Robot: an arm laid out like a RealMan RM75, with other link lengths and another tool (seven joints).
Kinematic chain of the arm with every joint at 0, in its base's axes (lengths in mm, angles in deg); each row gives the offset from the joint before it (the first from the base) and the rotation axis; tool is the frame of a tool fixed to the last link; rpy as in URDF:
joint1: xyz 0 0 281.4 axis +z
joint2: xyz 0 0 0 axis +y
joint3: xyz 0 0 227.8 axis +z
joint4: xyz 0 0 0 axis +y
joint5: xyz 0 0 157.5 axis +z
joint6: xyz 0 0 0 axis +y
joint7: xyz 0 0 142.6 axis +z
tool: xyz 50 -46 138 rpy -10.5 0 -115.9
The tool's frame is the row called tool.
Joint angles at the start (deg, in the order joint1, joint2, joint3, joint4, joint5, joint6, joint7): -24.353 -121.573 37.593 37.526 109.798 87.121 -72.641
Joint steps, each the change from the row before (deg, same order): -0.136 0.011 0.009 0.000 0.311 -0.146 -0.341; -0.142 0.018 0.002 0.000 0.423 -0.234 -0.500; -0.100 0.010 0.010 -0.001 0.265 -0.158 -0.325; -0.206 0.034 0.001 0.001 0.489 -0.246 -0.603; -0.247 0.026 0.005 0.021 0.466 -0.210 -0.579; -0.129 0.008 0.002 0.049 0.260 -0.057 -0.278; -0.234 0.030 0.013 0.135 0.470 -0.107 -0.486; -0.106 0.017 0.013 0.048 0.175 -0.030 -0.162; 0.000 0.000 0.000 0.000 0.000 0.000 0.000; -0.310 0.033 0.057 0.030 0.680 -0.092 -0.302; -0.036 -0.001 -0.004 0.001 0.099 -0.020 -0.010; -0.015 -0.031 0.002 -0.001 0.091 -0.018 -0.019
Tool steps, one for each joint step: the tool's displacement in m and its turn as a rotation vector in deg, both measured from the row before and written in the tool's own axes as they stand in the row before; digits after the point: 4 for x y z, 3 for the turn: 0.0008 -0.0010 0.0006 0.303 0.147 -0.186; 0.0016 -0.0014 0.0005 0.394 0.284 -0.308; 0.0010 -0.0009 0.0004 0.252 0.180 -0.194; 0.0017 -0.0014 0.0008 0.458 0.295 -0.341; 0.0013 -0.0011 0.0010 0.440 0.224 -0.280; 0.0004 -0.0006 0.0005 0.248 0.070 -0.095; 0.0008 -0.0009 0.0009 0.451 0.146 -0.095; 0.0002 -0.0003 0.0004 0.179 0.029 -0.001; 0.0000 0.0000 0.0000 0.000 0.000 0.000; 0.0003 -0.0020 0.0014 0.714 0.053 0.072; 0.0001 -0.0003 0.0002 0.091 0.016 0.029; 0.0000 -0.0005 0.0002 0.083 0.005 -0.017
